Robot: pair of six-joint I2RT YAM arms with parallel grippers.
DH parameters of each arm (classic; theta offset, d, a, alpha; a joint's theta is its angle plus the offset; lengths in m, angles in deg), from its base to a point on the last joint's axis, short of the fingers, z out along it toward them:
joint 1: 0 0.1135 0.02 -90
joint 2: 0 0 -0.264 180
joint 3: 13.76 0 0.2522 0
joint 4: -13.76 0 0.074 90
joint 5: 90 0 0 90
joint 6: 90 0.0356 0 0
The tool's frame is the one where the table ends.
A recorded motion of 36 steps. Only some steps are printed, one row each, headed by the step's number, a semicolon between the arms.
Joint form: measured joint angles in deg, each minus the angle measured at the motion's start. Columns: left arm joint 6, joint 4, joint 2, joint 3, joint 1, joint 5; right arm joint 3, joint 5, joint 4, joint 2, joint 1, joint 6.
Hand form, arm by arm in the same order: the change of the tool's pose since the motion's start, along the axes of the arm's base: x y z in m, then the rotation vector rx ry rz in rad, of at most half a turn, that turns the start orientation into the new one. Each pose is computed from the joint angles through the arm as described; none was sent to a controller.
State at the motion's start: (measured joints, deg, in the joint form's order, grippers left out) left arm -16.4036 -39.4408 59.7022 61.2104 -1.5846 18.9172; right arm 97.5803 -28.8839 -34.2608 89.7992 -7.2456 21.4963
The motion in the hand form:
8: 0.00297 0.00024 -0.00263 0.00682 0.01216 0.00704; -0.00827 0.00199 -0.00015 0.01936 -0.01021 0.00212
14: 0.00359 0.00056 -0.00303 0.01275 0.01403 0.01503; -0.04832 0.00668 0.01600 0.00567 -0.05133 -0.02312
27: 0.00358 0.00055 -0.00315 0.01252 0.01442 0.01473; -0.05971 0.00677 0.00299 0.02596 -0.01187 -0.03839
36: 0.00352 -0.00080 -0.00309 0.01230 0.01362 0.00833; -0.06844 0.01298 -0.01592 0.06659 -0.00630 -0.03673
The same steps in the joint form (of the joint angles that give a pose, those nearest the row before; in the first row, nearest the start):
8: 0.04 0.02 0.72 -0.02 0.00 -0.55; -2.53 -0.53 1.44 -2.12 0.11 1.20
14: 0.02 0.02 0.85 0.00 0.00 -1.11; -6.40 1.11 0.02 -9.94 0.22 1.44
27: 0.02 0.02 0.85 -0.02 0.00 -1.09; -11.15 1.29 0.00 -12.89 -0.02 2.67
36: 0.02 0.07 0.85 -0.02 -0.35 -1.07; -18.60 1.18 4.63 -16.46 1.01 5.44

